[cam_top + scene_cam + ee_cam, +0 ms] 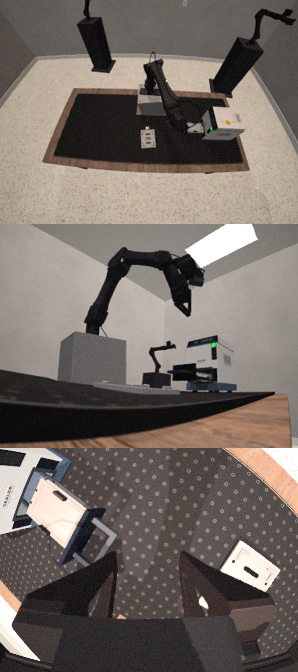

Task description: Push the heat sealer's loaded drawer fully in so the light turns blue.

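My gripper is now 21 cm above the sealer drawer, 17 cm to the right of it and 13 cm past it.
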